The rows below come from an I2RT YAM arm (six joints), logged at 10 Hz.
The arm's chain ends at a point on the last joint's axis. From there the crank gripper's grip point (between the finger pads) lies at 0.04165 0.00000 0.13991 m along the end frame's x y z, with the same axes.
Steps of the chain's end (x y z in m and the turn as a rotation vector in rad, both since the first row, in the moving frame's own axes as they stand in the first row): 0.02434 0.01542 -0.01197 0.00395 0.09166 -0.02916; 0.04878 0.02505 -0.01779 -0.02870 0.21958 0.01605; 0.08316 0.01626 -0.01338 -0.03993 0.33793 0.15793; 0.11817 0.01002 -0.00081 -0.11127 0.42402 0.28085; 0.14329 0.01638 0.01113 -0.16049 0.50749 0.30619; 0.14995 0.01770 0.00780 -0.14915 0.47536 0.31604
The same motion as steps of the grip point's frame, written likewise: 0.03694 0.01348 -0.01637 0.00395 0.09166 -0.02916; 0.07821 0.02981 -0.03029 -0.02870 0.21958 0.01605; 0.12604 0.03155 -0.03526 -0.03993 0.33793 0.15793; 0.16745 0.04325 -0.03146 -0.11127 0.42402 0.28085; 0.19949 0.05831 -0.02890 -0.16049 0.50749 0.30619; 0.20287 0.05856 -0.02869 -0.14915 0.47536 0.31604
